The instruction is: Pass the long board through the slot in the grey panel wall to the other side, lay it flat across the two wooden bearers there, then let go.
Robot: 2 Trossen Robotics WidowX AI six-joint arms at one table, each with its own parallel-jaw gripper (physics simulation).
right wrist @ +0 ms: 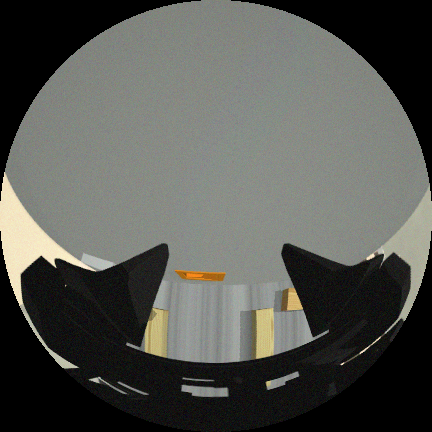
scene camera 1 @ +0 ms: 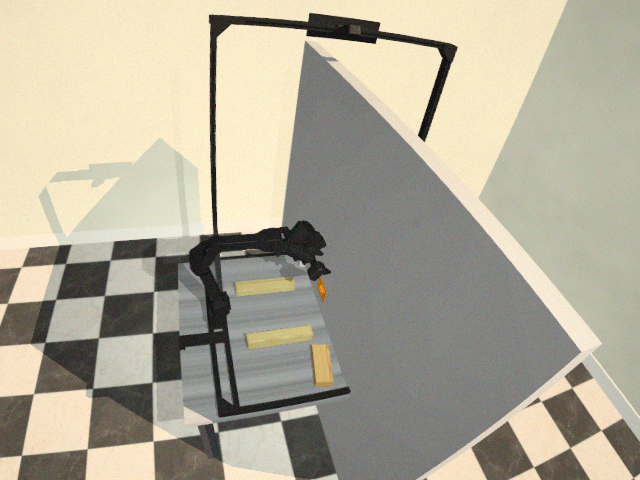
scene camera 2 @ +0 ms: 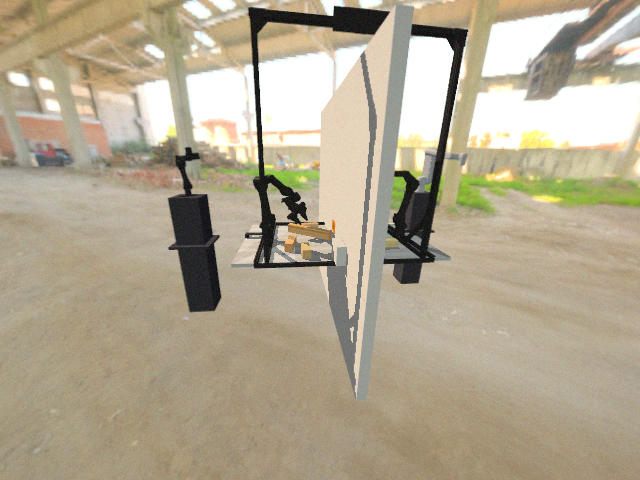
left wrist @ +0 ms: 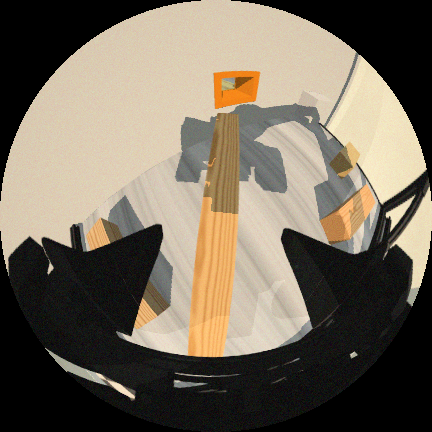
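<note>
The long board lies on the near side of the panel wall, its far end just short of and below the orange-rimmed slot. My left gripper is open and empty above the board, which runs between its fingers in the left wrist view. Across the wall, two pale bearers lie apart on the table. My right gripper is open and empty, near the wall above the slot.
Beyond the wall, a wood block lies beside it. On the board's side, blocks lie to both sides of the board. A black frame stands around the table.
</note>
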